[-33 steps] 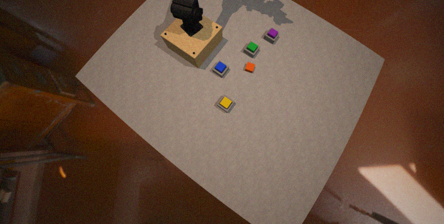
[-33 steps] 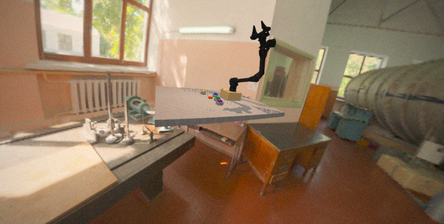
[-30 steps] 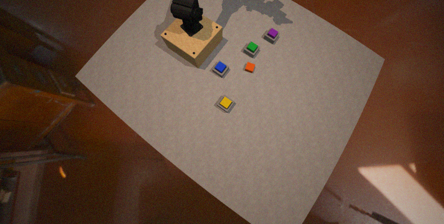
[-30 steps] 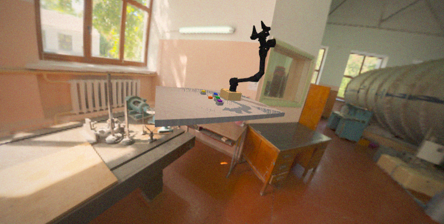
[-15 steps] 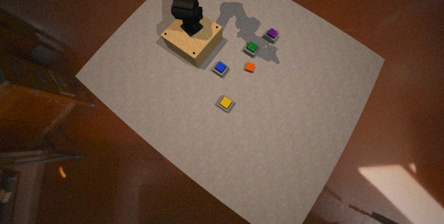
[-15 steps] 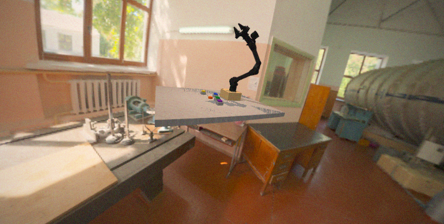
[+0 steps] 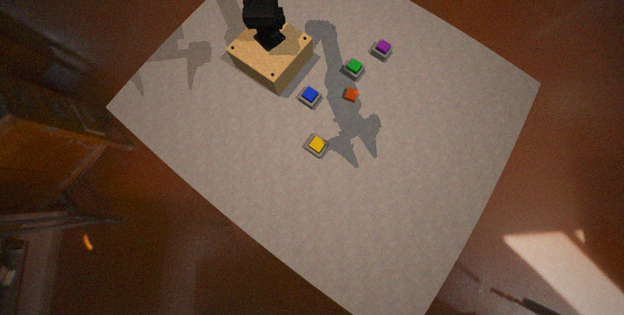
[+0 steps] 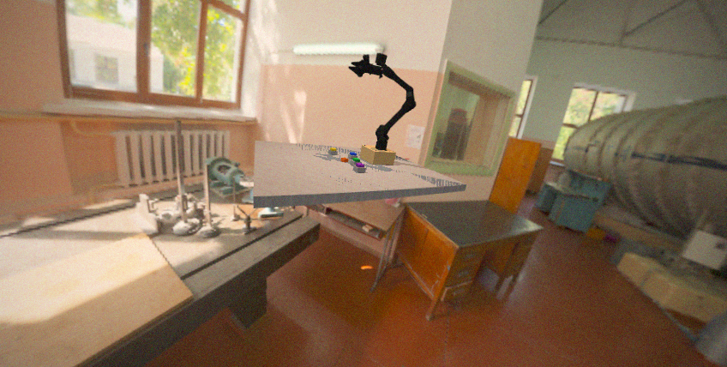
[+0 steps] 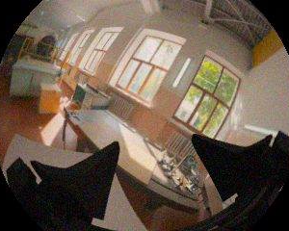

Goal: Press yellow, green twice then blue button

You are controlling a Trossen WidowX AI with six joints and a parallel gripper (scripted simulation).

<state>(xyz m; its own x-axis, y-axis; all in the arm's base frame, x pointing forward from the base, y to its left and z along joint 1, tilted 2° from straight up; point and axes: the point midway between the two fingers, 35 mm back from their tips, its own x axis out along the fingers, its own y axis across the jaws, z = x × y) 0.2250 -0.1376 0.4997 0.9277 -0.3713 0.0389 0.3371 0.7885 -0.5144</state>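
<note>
The yellow button lies 560 mm below my gripper tip, 30 mm to the left of it and 30 mm ahead of it. From my gripper tip the other things lie so: green button 560 mm below, 270 mm to the left, 60 mm behind; then blue button 560 mm below, 110 mm to the left, 90 mm behind; then small orange block 580 mm below, 210 mm to the left, 10 mm behind.
</note>
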